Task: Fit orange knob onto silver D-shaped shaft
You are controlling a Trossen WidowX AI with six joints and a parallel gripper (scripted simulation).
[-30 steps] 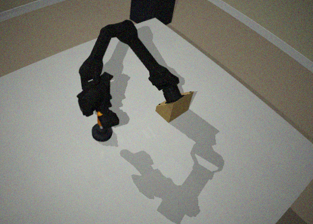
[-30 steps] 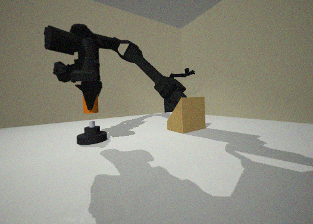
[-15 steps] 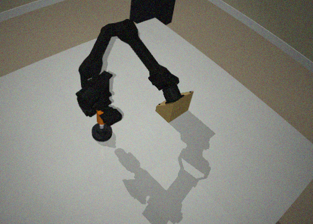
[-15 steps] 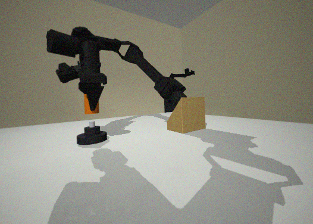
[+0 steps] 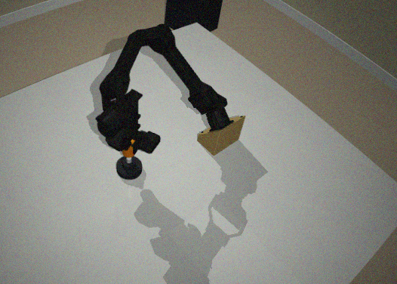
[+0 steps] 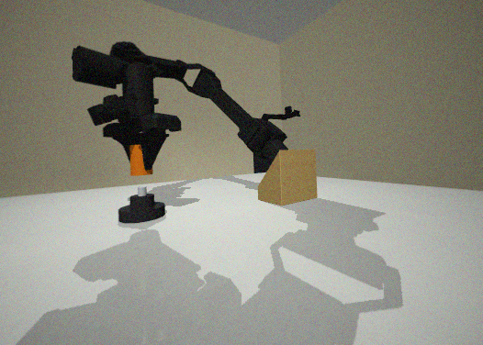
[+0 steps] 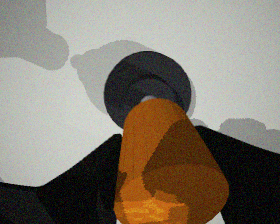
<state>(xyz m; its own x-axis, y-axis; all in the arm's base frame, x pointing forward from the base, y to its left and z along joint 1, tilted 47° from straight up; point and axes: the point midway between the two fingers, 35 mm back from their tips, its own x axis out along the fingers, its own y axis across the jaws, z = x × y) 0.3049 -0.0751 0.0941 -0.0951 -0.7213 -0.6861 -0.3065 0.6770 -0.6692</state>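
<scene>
Right now my gripper tip is 3 cm below the orange knob. Round my gripper tip: round black pedestal (6 cm below).
</scene>
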